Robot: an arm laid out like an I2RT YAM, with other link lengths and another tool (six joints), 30 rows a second.
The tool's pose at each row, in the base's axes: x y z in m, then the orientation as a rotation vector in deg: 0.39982, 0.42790, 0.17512, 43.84, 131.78, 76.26; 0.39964, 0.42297, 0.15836, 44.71, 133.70, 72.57; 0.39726, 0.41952, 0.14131, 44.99, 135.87, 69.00; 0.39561, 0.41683, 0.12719, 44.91, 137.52, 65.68; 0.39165, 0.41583, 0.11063, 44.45, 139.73, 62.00; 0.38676, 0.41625, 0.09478, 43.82, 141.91, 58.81; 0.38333, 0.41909, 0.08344, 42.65, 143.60, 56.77; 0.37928, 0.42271, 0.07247, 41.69, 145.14, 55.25; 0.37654, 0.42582, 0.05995, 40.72, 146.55, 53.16; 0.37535, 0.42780, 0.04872, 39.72, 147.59, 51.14
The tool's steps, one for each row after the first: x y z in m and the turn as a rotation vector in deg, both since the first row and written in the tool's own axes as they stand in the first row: -0.00211, -0.01670, 0.00468, 2.93, -0.66, -0.31; -0.00156, -0.03364, 0.00926, 5.84, -0.92, -0.90; -0.00125, -0.04752, 0.01335, 8.31, -1.32, -1.71; 0.00203, -0.06346, 0.01845, 11.19, -1.35, -2.75; 0.00689, -0.07845, 0.02363, 13.80, -1.07, -3.73; 0.01188, -0.08813, 0.02908, 15.48, -0.51, -4.80; 0.01783, -0.09734, 0.03453, 16.85, 0.16, -5.58; 0.02252, -0.10776, 0.04112, 18.47, 0.51, -6.55; 0.02522, -0.11710, 0.04721, 19.87, 0.63, -7.57
